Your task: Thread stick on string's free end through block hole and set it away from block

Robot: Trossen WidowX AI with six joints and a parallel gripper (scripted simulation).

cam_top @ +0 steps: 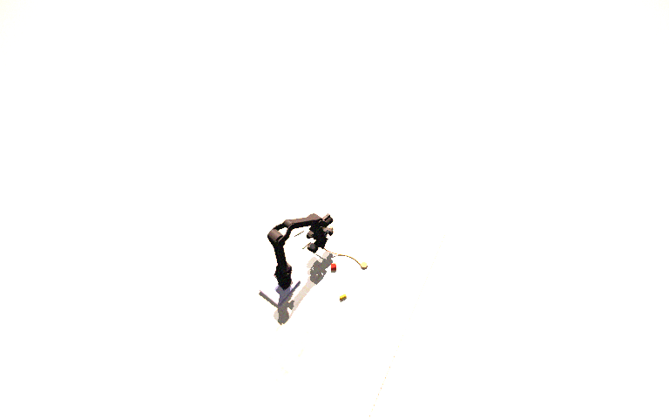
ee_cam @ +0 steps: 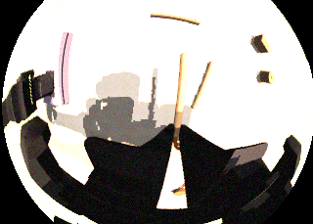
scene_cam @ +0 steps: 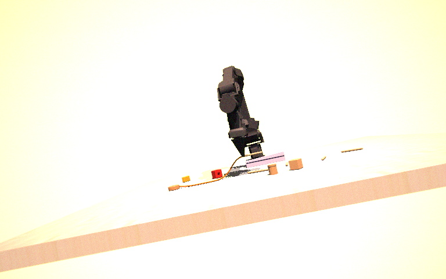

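Now: the red block 12 cm to the right of my gripper tip, 5 cm below it and 3 cm behind it. The rest, counted from my gripper tip: short wooden cylinder 18 cm ahead, 12 cm to the left, 5 cm below; thin wooden stick 1 cm to the left; tan wooden block 19 cm to the left, 15 cm ahead, 5 cm below.
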